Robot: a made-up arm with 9 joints. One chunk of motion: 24 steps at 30 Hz.
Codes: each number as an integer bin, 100 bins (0 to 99) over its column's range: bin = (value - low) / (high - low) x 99, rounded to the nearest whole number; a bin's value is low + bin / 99 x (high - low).
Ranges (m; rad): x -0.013..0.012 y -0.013..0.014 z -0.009..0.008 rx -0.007..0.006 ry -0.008..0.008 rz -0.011..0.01
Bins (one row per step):
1: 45 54 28 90 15 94
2: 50 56 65 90 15 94
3: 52 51 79 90 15 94
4: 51 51 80 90 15 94
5: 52 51 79 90 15 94
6: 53 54 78 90 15 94
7: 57 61 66 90 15 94
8: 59 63 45 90 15 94
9: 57 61 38 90 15 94
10: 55 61 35 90 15 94
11: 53 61 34 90 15 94
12: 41 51 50 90 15 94
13: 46 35 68 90 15 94
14: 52 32 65 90 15 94
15: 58 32 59 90 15 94
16: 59 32 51 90 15 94
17: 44 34 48 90 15 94
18: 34 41 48 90 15 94
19: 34 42 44 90 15 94
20: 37 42 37 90 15 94
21: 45 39 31 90 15 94
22: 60 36 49 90 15 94
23: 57 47 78 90 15 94
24: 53 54 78 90 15 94
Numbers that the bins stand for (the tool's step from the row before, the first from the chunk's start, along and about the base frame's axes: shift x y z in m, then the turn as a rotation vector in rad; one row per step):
1: -0.00164 0.00173 -0.00419 0.00482 -0.00558 0.00894
2: -0.00037 0.00227 0.00216 0.00482 -0.00558 0.00894
3: 0.00013 0.00091 0.00457 0.00482 -0.00558 0.00894
4: -0.00012 0.00091 0.00474 0.00482 -0.00558 0.00894
5: 0.00013 0.00091 0.00457 0.00482 -0.00558 0.00894
6: 0.00038 0.00173 0.00439 0.00482 -0.00558 0.00894
7: 0.00139 0.00364 0.00233 0.00482 -0.00558 0.00894
8: 0.00190 0.00418 -0.00127 0.00482 -0.00558 0.00894
9: 0.00139 0.00364 -0.00247 0.00482 -0.00558 0.00894
10: 0.00089 0.00364 -0.00299 0.00482 -0.00558 0.00894
11: 0.00038 0.00364 -0.00316 0.00482 -0.00558 0.00894
12: -0.00265 0.00091 -0.00041 0.00482 -0.00558 0.00894
13: -0.00138 -0.00345 0.00268 0.00482 -0.00558 0.00894
14: 0.00013 -0.00427 0.00216 0.00482 -0.00558 0.00894
15: 0.00165 -0.00427 0.00113 0.00482 -0.00558 0.00894
16: 0.00190 -0.00427 -0.00024 0.00482 -0.00558 0.00894
17: -0.00189 -0.00373 -0.00076 0.00482 -0.00558 0.00894
18: -0.00441 -0.00182 -0.00076 0.00482 -0.00558 0.00894
19: -0.00441 -0.00155 -0.00144 0.00482 -0.00558 0.00894
20: -0.00366 -0.00155 -0.00265 0.00482 -0.00558 0.00894
21: -0.00164 -0.00236 -0.00368 0.00482 -0.00558 0.00894
22: 0.00215 -0.00318 -0.00059 0.00482 -0.00558 0.00894
23: 0.00139 -0.00018 0.00439 0.00482 -0.00558 0.00894
24: 0.00038 0.00173 0.00439 0.00482 -0.00558 0.00894

